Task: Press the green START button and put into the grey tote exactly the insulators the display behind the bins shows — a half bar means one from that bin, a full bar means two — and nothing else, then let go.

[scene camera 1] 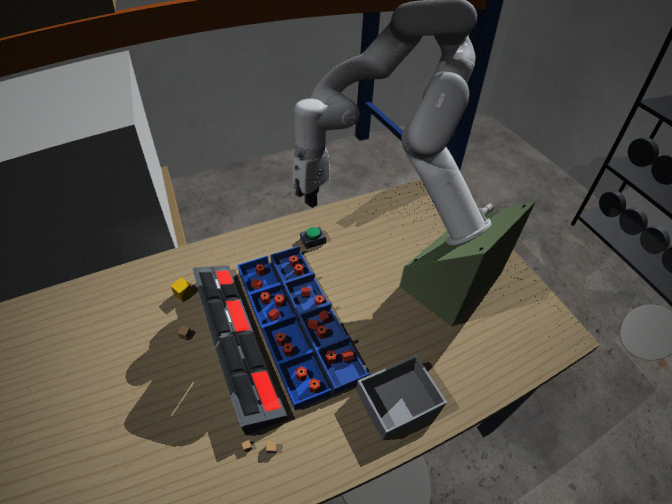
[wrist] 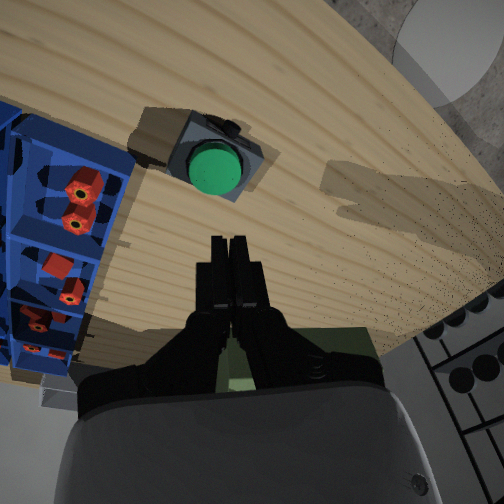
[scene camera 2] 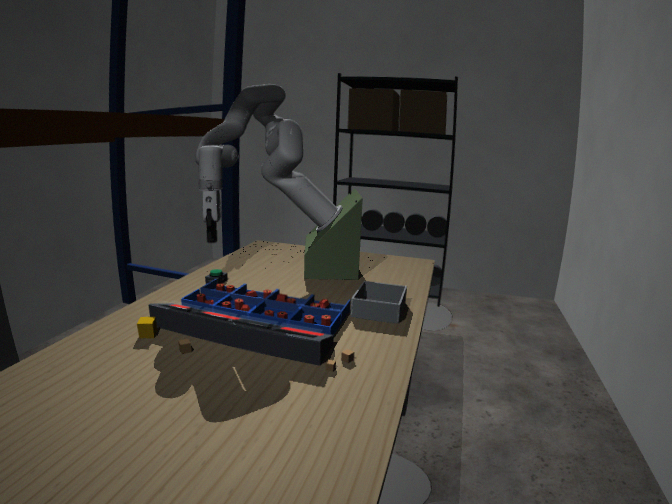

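Observation:
The green START button (scene camera 1: 313, 233) sits on a small grey box at the far end of the blue bin tray (scene camera 1: 301, 325). It also shows in the wrist view (wrist: 215, 167). My gripper (scene camera 1: 310, 201) is shut and empty. It hangs well above the table, just past the button (scene camera 2: 216, 272). The tray holds red insulators (wrist: 80, 185) in two rows of bins. The display (scene camera 1: 238, 341) beside the tray shows three red bars: a short one at the far end and two longer ones. The grey tote (scene camera 1: 401, 396) stands empty at the tray's near end.
A yellow cube (scene camera 1: 181, 287) and small brown cubes (scene camera 1: 184, 332) (scene camera 1: 259, 445) lie around the display, with a thin stick (scene camera 1: 182, 398). My green base block (scene camera 1: 461, 271) stands right of the tray. A dark shelf rack (scene camera 2: 396, 184) is behind the table.

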